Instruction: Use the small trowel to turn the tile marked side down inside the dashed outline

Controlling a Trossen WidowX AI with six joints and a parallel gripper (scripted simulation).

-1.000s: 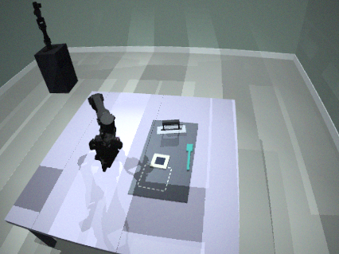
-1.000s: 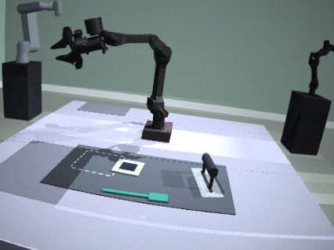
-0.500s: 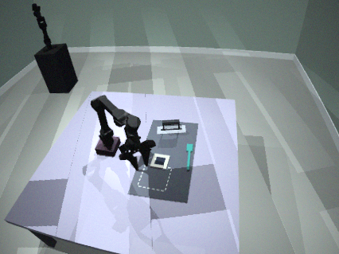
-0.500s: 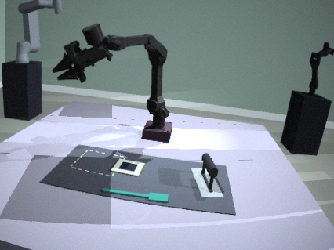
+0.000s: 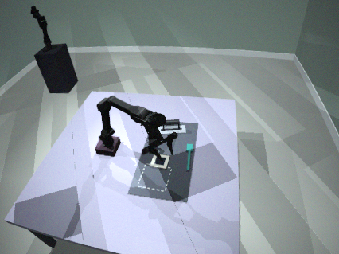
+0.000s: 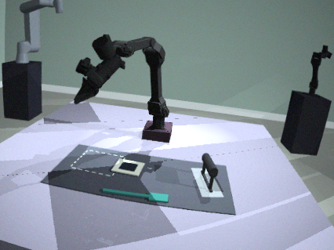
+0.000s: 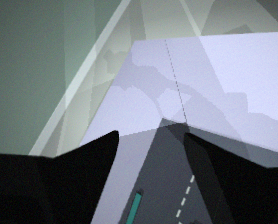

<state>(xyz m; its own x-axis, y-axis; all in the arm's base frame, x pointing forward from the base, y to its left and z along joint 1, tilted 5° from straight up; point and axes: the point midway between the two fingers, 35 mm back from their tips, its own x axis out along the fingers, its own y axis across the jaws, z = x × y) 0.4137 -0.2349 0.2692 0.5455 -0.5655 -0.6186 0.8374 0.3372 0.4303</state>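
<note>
Right now the trowel is 47 cm to the left of my gripper tip, 22 cm below it and 2 cm behind it. Also, from my gripper tip: tile (25 cm below, 18 cm to the left, 9 cm behind); dark mat (28 cm below, 24 cm to the left, 5 cm behind); teal flat tool (25 cm to the left, 25 cm below, 9 cm ahead).
</note>
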